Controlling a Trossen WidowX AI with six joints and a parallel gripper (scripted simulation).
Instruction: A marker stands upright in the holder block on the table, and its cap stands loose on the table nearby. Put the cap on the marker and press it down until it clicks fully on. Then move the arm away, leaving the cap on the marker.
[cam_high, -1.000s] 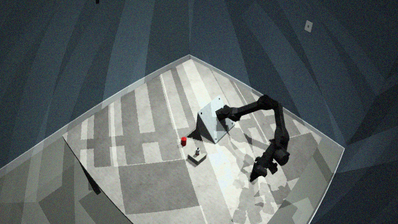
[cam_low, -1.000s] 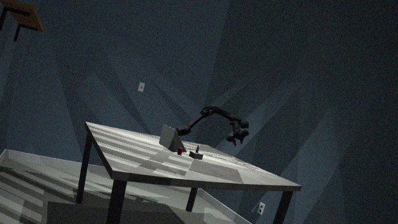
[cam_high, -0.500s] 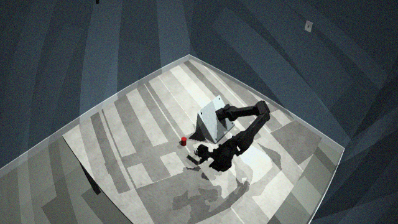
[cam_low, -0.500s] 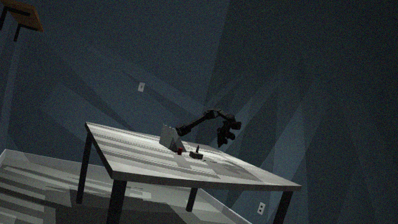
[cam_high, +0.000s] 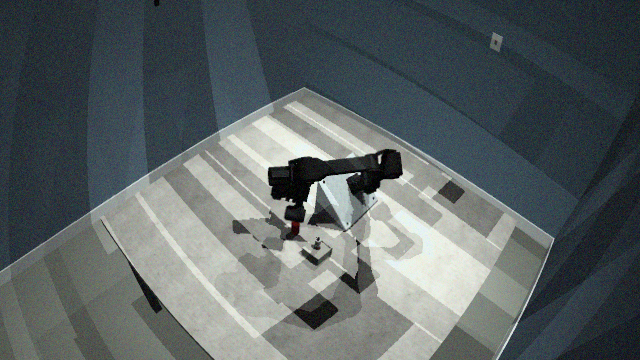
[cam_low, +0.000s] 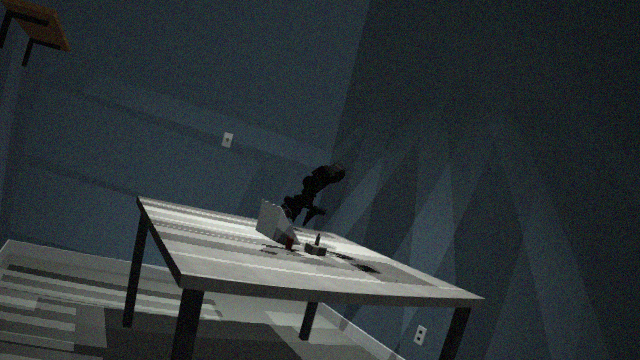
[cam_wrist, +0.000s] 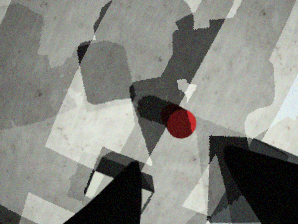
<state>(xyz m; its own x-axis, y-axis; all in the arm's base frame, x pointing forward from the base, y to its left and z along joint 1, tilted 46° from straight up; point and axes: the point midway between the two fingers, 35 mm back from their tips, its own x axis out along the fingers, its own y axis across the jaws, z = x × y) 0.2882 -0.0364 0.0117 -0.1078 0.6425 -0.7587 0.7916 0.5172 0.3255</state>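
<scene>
Now: the red cap 90 mm below my gripper tip, 10 mm to the right of it and 10 mm behind it. Round my gripper tip: holder block (110 mm to the left, 100 mm below, 10 mm ahead).
</scene>
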